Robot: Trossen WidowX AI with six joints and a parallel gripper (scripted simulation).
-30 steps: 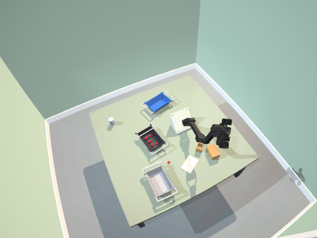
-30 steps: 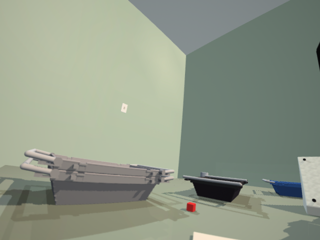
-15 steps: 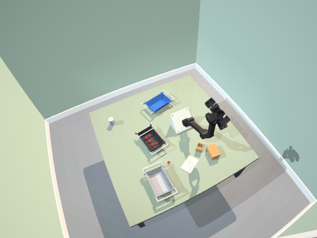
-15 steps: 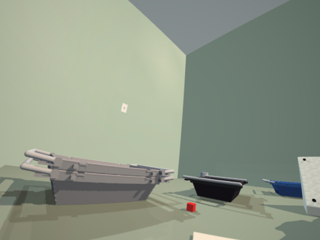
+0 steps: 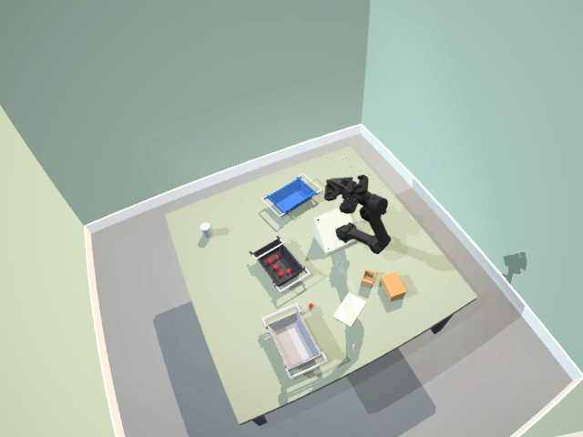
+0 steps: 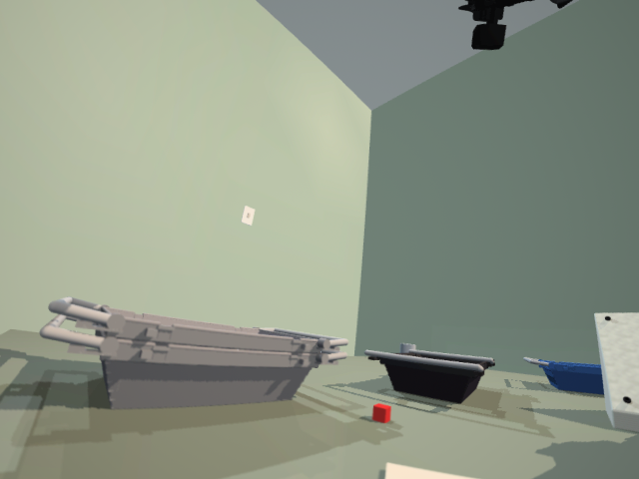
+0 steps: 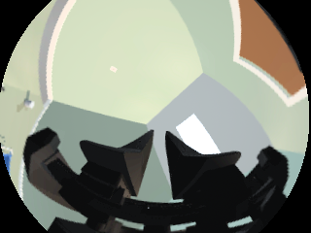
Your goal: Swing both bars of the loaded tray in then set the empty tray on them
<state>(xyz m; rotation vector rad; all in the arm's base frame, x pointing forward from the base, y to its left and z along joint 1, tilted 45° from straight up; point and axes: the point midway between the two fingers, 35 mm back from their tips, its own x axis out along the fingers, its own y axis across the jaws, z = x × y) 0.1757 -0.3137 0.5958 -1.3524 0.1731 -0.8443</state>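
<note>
My gripper tip is now 68 cm above the blue tray, 57 cm to the left of it and 11 cm past it. From my gripper tip the other things lie so: sheet: 73 cm below, 18 cm to the left, 4 cm behind.
</note>
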